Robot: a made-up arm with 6 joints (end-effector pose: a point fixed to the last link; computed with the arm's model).
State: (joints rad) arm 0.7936 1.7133 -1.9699 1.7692 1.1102 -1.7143
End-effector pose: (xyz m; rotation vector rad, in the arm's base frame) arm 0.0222 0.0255 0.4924 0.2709 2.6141 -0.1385
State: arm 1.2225 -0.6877 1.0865 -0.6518 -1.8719 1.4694
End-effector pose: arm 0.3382 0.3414 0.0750 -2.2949 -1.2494 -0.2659
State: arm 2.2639 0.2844 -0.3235 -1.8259 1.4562 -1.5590
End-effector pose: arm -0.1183 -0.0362 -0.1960 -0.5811 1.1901 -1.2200
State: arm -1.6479 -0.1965 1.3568 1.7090 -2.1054 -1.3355
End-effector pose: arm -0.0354 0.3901 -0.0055 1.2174 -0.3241 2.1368
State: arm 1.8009 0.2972 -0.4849 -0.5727 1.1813 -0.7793
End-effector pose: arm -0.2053 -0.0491 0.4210 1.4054 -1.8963 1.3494
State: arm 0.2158 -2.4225 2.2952 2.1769 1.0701 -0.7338
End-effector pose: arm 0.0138 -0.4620 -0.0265 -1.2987 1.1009 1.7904
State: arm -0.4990 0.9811 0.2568 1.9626 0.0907 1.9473
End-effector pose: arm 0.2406 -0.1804 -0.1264 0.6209 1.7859 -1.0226
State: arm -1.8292 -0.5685 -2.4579 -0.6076 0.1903 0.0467
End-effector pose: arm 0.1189 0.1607 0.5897 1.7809 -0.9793 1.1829
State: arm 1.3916 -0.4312 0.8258 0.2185 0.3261 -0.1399
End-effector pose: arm 0.6415 -0.2496 0.1656 2.1342 -0.0460 -0.6008
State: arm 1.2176 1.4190 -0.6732 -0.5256 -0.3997 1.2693
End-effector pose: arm 0.2523 0.2968 0.3780 -0.2405 -0.0345 0.9238
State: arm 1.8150 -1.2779 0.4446 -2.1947 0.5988 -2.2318
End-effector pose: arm 0.0627 -0.0732 0.2078 -1.1610 1.9285 0.8611
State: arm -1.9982 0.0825 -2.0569 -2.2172 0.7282 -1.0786
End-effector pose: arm -0.2451 0.2318 -0.0096 -0.7627 2.0597 -0.8330
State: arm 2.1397 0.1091 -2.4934 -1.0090 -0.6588 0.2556
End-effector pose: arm 0.5489 -0.0718 -0.1783 -0.3956 0.2334 0.2240
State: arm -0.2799 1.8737 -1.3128 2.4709 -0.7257 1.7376
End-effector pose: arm 0.5353 -0.1127 0.2751 1.2960 0.5657 0.0713
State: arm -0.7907 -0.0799 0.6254 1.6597 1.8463 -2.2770
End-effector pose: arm 0.3485 0.2529 0.1166 0.0541 -2.3031 0.2605
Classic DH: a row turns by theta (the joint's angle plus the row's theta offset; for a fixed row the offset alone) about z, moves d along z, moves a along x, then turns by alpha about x. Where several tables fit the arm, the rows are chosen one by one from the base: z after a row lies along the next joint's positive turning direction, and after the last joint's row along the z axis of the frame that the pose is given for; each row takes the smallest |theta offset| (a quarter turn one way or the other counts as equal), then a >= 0, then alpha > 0; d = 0 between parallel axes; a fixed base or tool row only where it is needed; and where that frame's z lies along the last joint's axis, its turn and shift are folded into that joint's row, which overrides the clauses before.
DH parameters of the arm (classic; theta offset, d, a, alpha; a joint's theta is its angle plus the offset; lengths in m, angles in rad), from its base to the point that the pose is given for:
base (fixed): 1.5708 0.1209 0 1.5708
joint 1: 0 0.0971 -0.0273 -1.5708
joint 2: 0 0.1925 0.0446 1.5708
joint 3: 0 0.0304 -0.0012 1.5708
joint 4: -0.8215 0 0.1017 3.1416
joint 5: 0.7493 -0.2197 -0.3314 1.5708
joint 6: 0 0.0474 -0.2007 -1.5708
tool (fixed): 3.1416 0.0815 0 0

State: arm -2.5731 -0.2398 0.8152 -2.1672 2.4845 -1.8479
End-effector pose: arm 0.1157 0.1042 0.2600 1.7060 2.0227 -0.2112
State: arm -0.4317 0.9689 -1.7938 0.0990 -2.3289 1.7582
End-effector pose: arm 0.2068 -0.2068 0.7541 0.3725 -0.3519 -0.3151
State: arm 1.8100 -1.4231 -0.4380 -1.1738 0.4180 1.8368
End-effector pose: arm 0.2220 0.2985 0.3067 0.7461 1.3904 1.9365
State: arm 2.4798 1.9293 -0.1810 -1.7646 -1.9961 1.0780
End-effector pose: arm 0.0934 -0.2946 0.5171 1.0140 -1.1585 1.0598
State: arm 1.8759 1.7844 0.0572 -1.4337 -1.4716 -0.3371
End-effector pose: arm -0.0095 -0.2311 0.4747 1.6251 -1.7809 1.0191
